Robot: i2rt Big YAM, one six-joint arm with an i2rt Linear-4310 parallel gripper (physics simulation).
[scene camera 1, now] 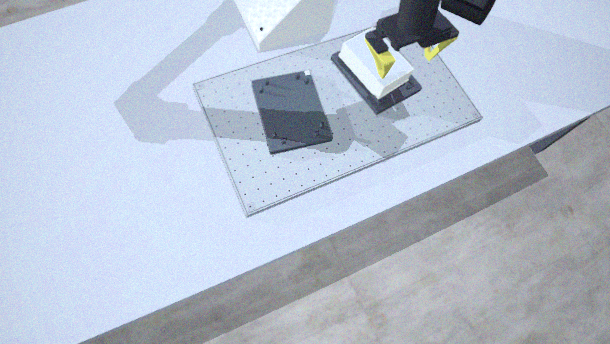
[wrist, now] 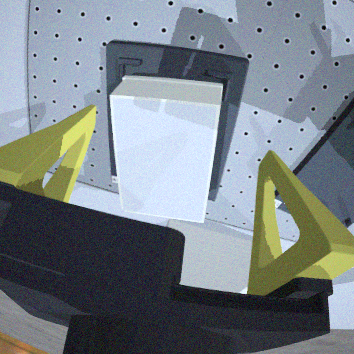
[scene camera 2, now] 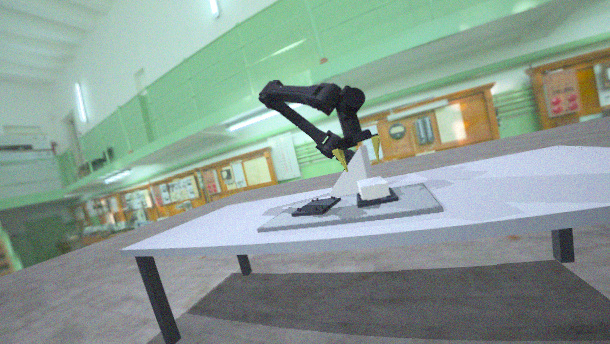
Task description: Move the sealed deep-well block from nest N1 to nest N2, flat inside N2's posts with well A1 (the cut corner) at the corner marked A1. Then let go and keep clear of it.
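Places are measured from the arm's base along level axes (x ahead, y left, z up), in millimetres.
Where they show: gripper, fingertip midpoint: [scene camera 1: 404, 67] [wrist: 181, 134] [scene camera 2: 362, 167]; arm's base, link origin: [scene camera 2: 353, 161].
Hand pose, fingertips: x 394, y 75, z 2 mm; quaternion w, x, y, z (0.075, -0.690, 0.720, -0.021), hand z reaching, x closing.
Observation:
Things, the pixels of their top centre, and the offset from my fingertips. Level surfaces: height alone.
- white sealed block, top centre: [wrist: 161, 169] [scene camera 1: 378, 54] [scene camera 2: 370, 180] dz -56, dx -78, dy +9 mm
- dark nest N1, top centre: [wrist: 166, 134] [scene camera 1: 377, 69] [scene camera 2: 374, 193] dz -98, dx -71, dy +13 mm
- dark nest N2, top centre: [scene camera 1: 291, 105] [scene camera 2: 316, 202] dz -94, dx -60, dy -191 mm
- small white mark, top centre: [scene camera 1: 307, 72] dz -103, dx -124, dy -123 mm
- white table, surface height: dz -129 mm
The white sealed block [scene camera 1: 361, 59] [scene camera 2: 374, 189] [wrist: 165, 160] sits on the dark nest N1 [scene camera 1: 380, 106] [scene camera 2: 377, 201] [wrist: 150, 54]. I cannot make out its cut corner. The dark nest N2 [scene camera 1: 290, 110] [scene camera 2: 316, 206] [wrist: 335, 170] holds no block; short posts stand near its corners, and a small white mark [scene camera 1: 307, 73] is at one corner. My gripper [scene camera 1: 406, 68] [scene camera 2: 362, 166] [wrist: 181, 134] is open and empty, above the block and apart from it. In the wrist view its yellow fingers appear on either side of the block.
Both nests stand on a perforated grey plate [scene camera 1: 235, 165] [scene camera 2: 420, 200] [wrist: 50, 50] on the white table [scene camera 1: 125, 225] [scene camera 2: 200, 230]. A tall white wedge-shaped piece [scene camera 1: 295, 25] [scene camera 2: 352, 175] stands behind the plate. The table's front edge lies beyond the plate's near side.

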